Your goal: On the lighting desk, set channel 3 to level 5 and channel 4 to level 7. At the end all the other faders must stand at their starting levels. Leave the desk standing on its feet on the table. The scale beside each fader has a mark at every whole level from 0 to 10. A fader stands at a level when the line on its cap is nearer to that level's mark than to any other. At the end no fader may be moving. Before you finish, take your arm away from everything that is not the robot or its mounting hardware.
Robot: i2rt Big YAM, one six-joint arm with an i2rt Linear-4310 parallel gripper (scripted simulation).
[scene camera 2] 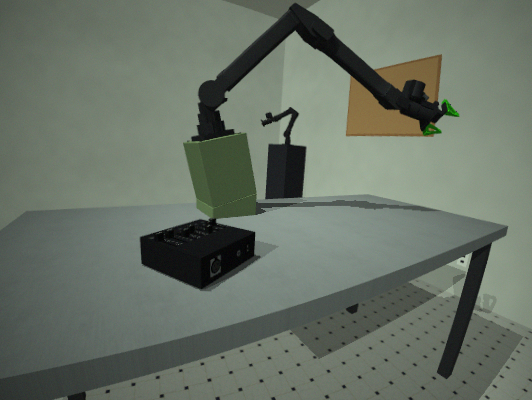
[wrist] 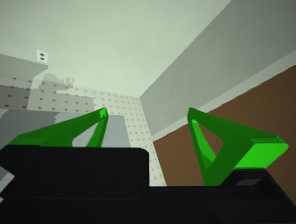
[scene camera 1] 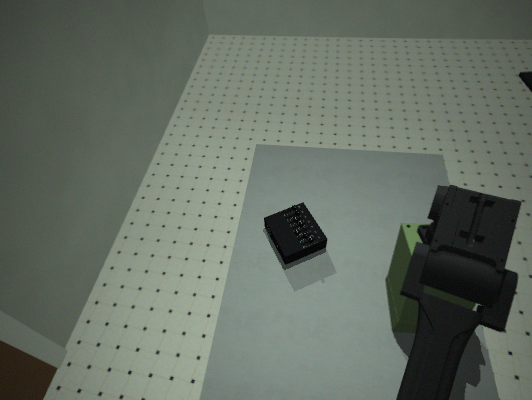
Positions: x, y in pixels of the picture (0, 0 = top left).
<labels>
my gripper: scene camera 2 449, 123; wrist 147, 112; not seen in scene camera 1 (out of frame)
</labels>
